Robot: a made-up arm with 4 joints.
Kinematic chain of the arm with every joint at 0, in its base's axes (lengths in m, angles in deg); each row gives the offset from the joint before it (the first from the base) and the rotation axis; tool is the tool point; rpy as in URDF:
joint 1: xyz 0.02 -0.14 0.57 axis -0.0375 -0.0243 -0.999
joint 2: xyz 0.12 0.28 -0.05 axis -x
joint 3: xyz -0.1 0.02 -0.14 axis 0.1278 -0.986 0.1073
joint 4: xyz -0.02 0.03 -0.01 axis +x
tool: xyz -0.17 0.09 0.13 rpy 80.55 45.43 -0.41
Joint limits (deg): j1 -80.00..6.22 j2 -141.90..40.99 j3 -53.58..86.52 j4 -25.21..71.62
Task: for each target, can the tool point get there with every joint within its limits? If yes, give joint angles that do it. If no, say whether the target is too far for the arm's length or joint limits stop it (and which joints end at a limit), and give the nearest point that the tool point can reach.
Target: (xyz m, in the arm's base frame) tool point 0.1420 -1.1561 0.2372
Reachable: no: too far | nearest point -0.1330 -0.3079 0.3607 | short by 0.900 m
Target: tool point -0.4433 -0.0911 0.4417
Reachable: yes | joints -57.06 -63.00 40.73 55.00
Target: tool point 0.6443 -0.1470 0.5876
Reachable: no: joint limits stop it (at a limit: joint 1, joint 3) | nearest point 0.0603 0.0018 0.5600 | short by 0.603 m
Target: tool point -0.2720 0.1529 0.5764
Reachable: yes | joints -13.72 -119.01 25.81 43.48
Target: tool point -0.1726 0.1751 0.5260
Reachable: yes | joints -0.51 -44.61 8.53 39.75
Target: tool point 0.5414 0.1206 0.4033
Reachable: no: joint limits stop it (at a limit: joint 1, joint 2, joint 3) | nearest point 0.0902 0.2732 0.5173 | short by 0.490 m
